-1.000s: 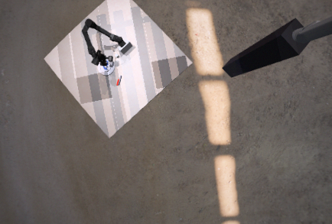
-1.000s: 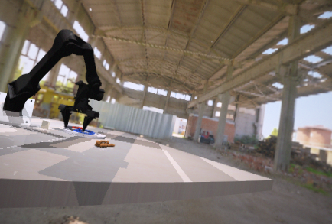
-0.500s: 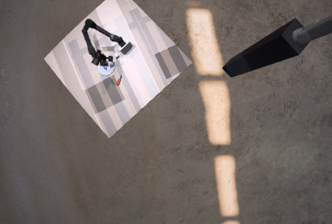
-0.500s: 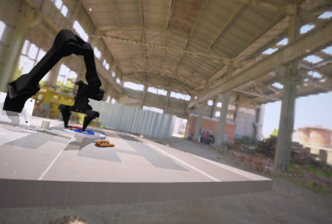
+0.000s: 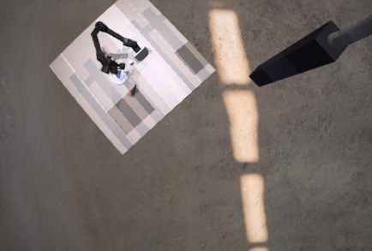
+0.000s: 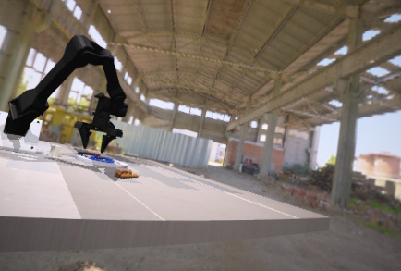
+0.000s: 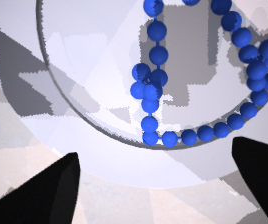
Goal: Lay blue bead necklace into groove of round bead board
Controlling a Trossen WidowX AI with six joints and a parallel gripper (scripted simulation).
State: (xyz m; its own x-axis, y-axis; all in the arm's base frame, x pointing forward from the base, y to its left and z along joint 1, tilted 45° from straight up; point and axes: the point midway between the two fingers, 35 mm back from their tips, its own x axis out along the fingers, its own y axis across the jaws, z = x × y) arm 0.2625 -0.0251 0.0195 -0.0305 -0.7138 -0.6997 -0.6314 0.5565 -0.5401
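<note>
Right now the round white bead board is 5 cm ahead of my gripper tip, 3 cm below it and 2 cm to the left of it. From my gripper tip the other things lie so: small white block 13 cm behind, 3 cm to the left, 2 cm below; then red pen-like object 25 cm to the left, 7 cm ahead, 4 cm below.
</note>
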